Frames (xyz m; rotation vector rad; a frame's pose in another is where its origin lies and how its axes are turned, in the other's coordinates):
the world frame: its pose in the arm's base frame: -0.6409 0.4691 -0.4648 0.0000 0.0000 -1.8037
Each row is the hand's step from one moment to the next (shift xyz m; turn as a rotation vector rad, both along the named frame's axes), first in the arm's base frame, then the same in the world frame.
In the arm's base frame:
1: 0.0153 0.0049 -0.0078 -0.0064 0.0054 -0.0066
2: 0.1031 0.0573 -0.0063 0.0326 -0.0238 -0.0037
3: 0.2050 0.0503 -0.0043 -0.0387 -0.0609 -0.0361
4: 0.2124 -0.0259 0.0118 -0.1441 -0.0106 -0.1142
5: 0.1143 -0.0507 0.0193 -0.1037 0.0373 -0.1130
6: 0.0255 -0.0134 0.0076 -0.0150 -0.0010 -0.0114
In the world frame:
1: -0.0083 0.0138 -0.0078 -0.0038 -0.0075 -0.0066
2: -0.0795 0.0871 -0.0063 0.0156 0.0372 -0.0037
3: -0.0963 0.1879 -0.0043 0.0682 -0.0236 -0.0361
4: -0.0238 0.2126 0.0118 0.0436 -0.1378 -0.1142
5: 0.0230 0.1229 0.0193 -0.0124 -0.1095 -0.1130
6: 0.0072 0.0279 0.0076 0.0044 -0.0144 -0.0114

